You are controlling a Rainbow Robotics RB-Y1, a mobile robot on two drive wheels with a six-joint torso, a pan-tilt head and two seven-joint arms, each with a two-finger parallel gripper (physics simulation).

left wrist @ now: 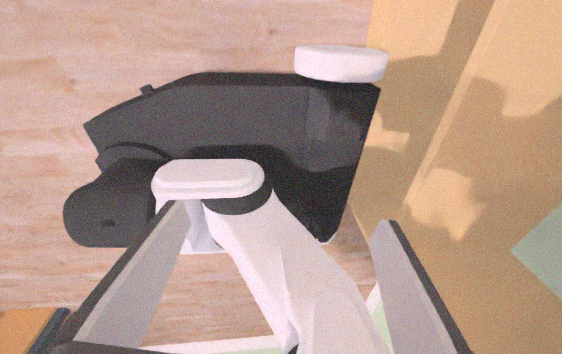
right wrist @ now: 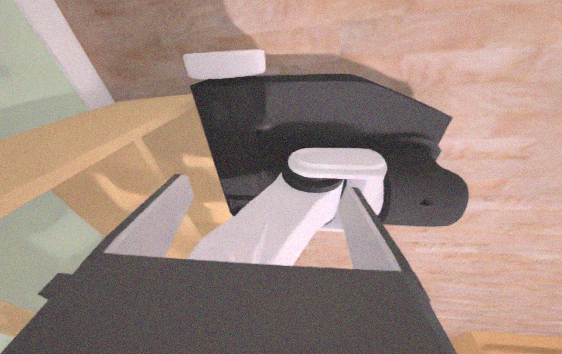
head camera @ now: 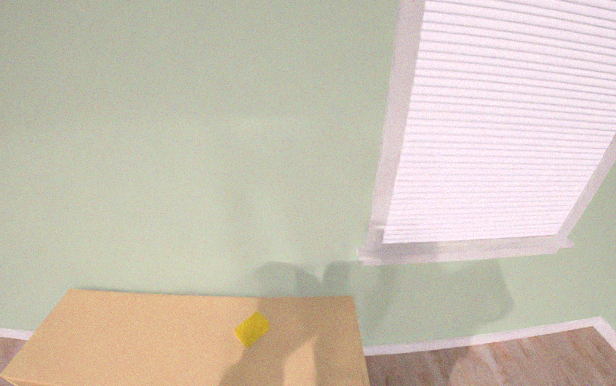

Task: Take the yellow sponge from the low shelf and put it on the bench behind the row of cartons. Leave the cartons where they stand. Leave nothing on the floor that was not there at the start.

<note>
In view: the left gripper point(left wrist: 280, 221), the right gripper point(right wrist: 267, 191) and a yellow sponge point(head camera: 256, 325).
The left wrist view does not show the yellow sponge: it is out of frame. The right wrist view misses the yellow sponge: it is out of frame.
</note>
